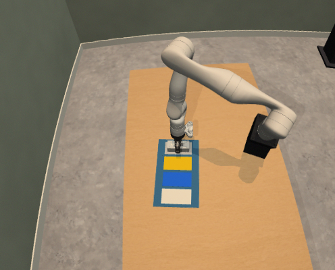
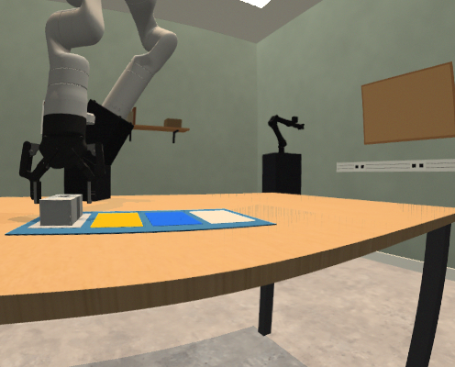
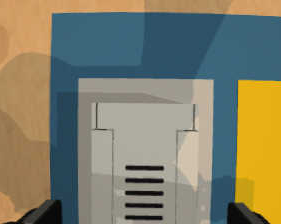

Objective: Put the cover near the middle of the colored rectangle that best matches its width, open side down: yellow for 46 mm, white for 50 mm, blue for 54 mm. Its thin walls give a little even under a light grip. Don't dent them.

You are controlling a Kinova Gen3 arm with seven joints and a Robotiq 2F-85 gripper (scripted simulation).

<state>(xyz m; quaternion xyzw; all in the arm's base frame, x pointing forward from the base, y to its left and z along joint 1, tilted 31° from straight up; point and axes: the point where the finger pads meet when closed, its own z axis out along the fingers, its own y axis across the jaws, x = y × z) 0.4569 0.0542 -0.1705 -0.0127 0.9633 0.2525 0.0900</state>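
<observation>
The cover is 2 cm below my hand.
</observation>
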